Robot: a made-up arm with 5 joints.
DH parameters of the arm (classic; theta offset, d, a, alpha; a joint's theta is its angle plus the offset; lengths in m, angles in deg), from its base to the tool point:
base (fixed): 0 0 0.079 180
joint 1: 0 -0.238 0.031 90
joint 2: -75.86 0 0.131 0
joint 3: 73.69 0 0.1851 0
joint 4: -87.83 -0.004 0 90
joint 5: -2.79 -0.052 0 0
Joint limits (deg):
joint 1: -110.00..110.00
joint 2: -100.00..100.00
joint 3: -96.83..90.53
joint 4: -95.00..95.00
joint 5: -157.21..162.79
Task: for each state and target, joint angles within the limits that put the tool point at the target. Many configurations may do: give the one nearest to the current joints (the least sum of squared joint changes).
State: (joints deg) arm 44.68 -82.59 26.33 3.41 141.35
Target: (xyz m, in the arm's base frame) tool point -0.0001 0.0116 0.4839
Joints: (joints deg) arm 11.21 -99.89 16.09 1.30 141.35
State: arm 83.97 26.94 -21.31 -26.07 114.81
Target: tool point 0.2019 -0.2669 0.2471
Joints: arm 64.50 10.98 23.63 -23.25 114.81
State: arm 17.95 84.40 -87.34 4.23 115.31
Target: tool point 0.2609 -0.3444 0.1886
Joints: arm 61.57 97.59 -96.79 5.12 115.31
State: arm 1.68 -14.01 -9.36 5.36 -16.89
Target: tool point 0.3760 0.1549 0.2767
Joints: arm -28.23 21.83 -4.73 5.11 -16.89
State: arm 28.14 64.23 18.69 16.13 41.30
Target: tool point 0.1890 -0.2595 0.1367
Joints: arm 66.22 37.57 11.48 16.53 41.30
